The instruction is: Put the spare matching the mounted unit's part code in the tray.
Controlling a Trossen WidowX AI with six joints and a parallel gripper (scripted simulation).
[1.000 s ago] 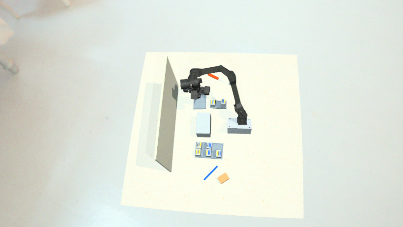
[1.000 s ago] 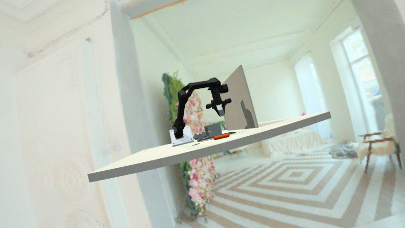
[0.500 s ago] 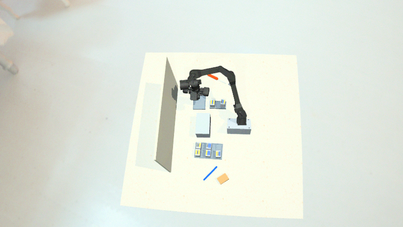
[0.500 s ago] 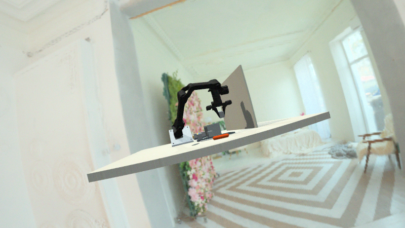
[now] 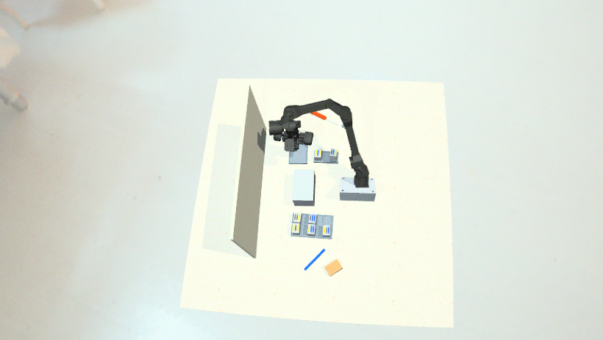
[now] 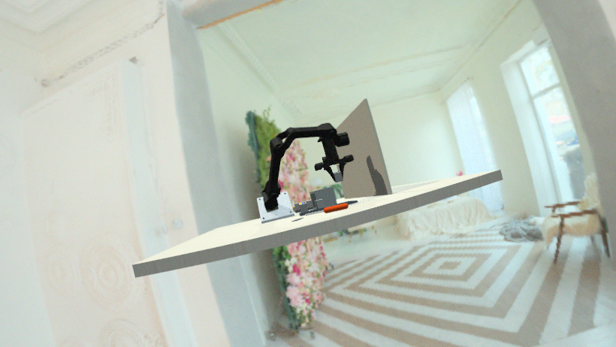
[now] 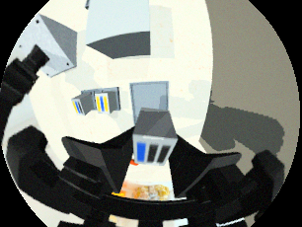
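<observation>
My gripper tip is now 12 cm above the tray and 1 cm past it. From my gripper tip the other things lie so: mounted unit: 22 cm to the left, 7 cm below, 4 cm behind; then blue pen: 56 cm to the left, 11 cm below, 9 cm behind; then grey panel: 20 cm to the left, 19 cm ahead, 10 cm above.
</observation>
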